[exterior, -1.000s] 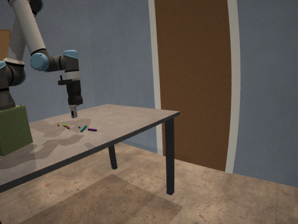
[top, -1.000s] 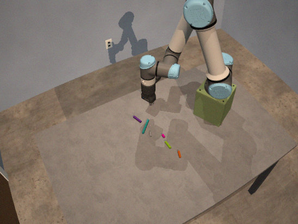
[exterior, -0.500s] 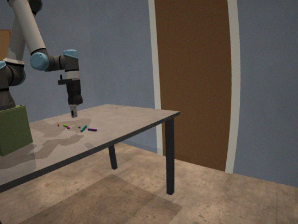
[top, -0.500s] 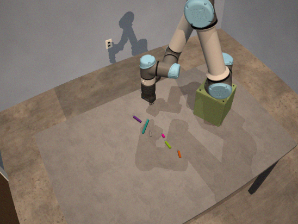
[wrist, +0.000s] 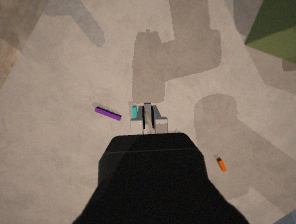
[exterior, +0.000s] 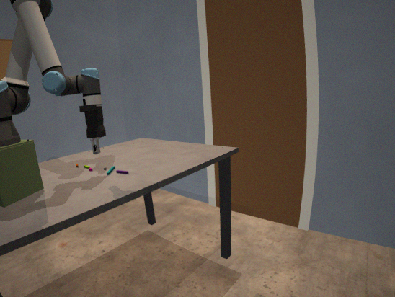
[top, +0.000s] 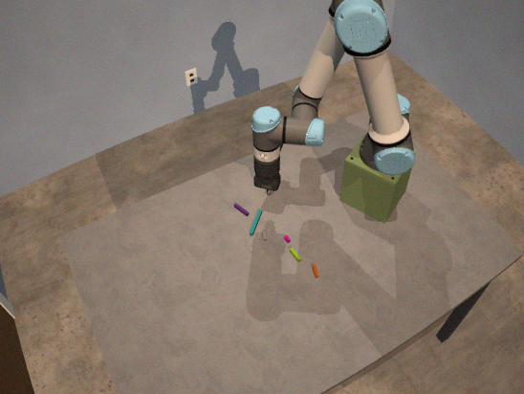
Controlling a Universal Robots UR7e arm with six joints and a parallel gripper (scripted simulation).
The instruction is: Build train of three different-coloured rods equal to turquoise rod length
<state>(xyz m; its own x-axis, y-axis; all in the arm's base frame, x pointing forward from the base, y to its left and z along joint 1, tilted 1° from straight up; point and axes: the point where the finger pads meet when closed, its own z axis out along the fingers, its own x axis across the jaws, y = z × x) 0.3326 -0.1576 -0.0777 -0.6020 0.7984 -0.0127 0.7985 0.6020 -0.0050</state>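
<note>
The magenta rod lies 130 mm to the left of my hand, 110 mm below it and 20 mm ahead of it. From my hand the other things lie so: turquoise rod 110 mm below, 70 mm ahead, 10 mm to the left; purple rod 110 mm below, 70 mm ahead, 60 mm to the right; lime rod 190 mm to the left, 110 mm below, 40 mm ahead.
</note>
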